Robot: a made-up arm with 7 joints. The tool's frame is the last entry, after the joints. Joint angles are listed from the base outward.
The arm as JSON. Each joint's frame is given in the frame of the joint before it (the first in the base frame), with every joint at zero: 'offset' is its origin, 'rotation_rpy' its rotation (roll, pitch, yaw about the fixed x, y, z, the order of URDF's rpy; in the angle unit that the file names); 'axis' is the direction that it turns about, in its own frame. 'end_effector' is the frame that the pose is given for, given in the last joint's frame.
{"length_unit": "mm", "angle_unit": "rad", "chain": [
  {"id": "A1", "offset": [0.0, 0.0, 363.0], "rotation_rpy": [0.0, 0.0, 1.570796], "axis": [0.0, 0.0, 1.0]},
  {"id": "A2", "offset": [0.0, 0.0, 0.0], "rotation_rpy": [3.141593, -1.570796, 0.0], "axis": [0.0, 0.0, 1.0]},
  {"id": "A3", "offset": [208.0, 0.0, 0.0], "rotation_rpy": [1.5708, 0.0, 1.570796], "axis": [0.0, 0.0, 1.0]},
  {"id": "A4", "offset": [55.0, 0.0, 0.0], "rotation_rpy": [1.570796, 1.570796, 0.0], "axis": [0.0, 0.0, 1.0]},
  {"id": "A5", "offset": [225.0, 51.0, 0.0], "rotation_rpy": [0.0, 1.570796, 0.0], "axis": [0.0, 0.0, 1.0]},
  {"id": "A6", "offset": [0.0, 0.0, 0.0], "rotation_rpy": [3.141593, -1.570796, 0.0], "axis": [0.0, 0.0, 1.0]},
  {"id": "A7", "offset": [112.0, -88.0, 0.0], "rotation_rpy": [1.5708, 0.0, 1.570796], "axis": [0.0, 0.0, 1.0]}
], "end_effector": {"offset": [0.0, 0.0, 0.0], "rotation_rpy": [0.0, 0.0, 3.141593]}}
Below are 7 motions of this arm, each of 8 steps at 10 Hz.
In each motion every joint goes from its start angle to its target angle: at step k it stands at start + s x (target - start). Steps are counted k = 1, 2, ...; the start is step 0. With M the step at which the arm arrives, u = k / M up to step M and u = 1 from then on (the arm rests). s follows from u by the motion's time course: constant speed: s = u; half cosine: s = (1 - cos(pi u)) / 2; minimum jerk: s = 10 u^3 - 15 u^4 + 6 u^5.
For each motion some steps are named. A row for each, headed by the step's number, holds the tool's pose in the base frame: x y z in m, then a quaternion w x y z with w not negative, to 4 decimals.
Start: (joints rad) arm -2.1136 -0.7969 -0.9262 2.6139 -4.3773 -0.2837 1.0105
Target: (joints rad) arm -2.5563 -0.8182 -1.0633 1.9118 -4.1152 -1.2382 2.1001
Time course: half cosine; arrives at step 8
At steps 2, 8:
2: -0.0358 0.3851 0.6986 0.1008 0.1696 -0.4677 -0.8616
8: -0.0015 0.3065 0.5411 0.2151 0.0562 -0.8910 -0.3958

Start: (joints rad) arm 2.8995 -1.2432 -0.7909 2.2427 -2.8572 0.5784 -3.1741
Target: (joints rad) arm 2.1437 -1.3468 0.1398 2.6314 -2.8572 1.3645 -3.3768
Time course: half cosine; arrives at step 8
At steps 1, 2, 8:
1: 0.4199 0.1034 0.7304 0.7935 -0.2109 0.5084 -0.2596
2: 0.4358 0.0303 0.7349 0.7647 -0.1440 0.5656 -0.2732
8: 0.2979 -0.4398 0.5861 0.4831 0.3053 0.8153 -0.0929

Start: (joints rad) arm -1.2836 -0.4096 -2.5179 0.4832 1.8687 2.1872 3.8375
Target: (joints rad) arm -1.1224 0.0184 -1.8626 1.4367 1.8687 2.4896 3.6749
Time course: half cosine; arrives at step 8
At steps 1, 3, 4, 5, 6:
1: -0.2856 0.0482 0.3681 0.7756 0.0353 -0.3259 0.5395
3: -0.3155 0.0112 0.4521 0.7780 0.2344 -0.2142 0.5421
4: -0.3165 -0.0327 0.5127 0.7525 0.3569 -0.1129 0.5419
5: -0.2981 -0.0857 0.5680 0.7060 0.4585 0.0020 0.5397
6: -0.2674 -0.1332 0.6074 0.6518 0.5255 0.1065 0.5363

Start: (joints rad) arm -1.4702 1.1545 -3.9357 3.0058 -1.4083 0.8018 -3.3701
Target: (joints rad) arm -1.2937 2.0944 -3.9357 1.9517 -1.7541 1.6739 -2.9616
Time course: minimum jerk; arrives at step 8
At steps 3, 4, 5, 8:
3: 0.2281 -0.5063 0.5235 0.5644 0.3990 0.7208 0.0523
4: 0.3086 -0.4668 0.4391 0.4490 0.3577 0.8050 0.1498
5: 0.3653 -0.4020 0.3607 0.3267 0.3072 0.8646 0.2267
8: 0.4004 -0.3032 0.2826 0.1817 0.2372 0.9098 0.2880

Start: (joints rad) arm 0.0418 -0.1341 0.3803 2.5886 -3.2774 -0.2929 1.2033
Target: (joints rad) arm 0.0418 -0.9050 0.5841 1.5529 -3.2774 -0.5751 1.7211
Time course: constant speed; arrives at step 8
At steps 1, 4, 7, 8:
1: 0.1770 0.1103 0.8169 0.6680 0.1126 0.3703 0.6356
4: 0.1265 0.1502 0.7628 0.5920 0.1369 0.4749 0.6366
7: 0.0831 0.1676 0.6867 0.5472 0.1881 0.5605 0.5924
8: 0.0717 0.1669 0.6584 0.5404 0.2127 0.5812 0.5700

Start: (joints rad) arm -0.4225 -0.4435 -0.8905 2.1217 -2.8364 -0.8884 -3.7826
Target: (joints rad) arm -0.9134 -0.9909 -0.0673 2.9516 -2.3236 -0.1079 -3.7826
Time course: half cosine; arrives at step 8
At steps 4, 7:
4: -0.0886 -0.0064 0.8437 0.5016 0.1513 -0.1011 0.8458
7: -0.1683 0.3036 0.7826 0.3945 -0.2666 0.1735 0.8621

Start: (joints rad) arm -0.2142 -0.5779 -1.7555 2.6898 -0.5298 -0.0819 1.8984
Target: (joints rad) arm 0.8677 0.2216 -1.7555 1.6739 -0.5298 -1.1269 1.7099
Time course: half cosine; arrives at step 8
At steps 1, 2, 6, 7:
1: -0.2747 -0.0478 0.8591 0.2066 -0.2488 -0.2132 0.9219
2: -0.2193 -0.1070 0.8711 0.1611 -0.1666 -0.2282 0.9457
6: 0.2063 -0.1255 0.7873 0.2066 -0.3083 0.0975 -0.9234
7: 0.2451 -0.0838 0.7566 0.2633 -0.3597 0.0526 -0.8936

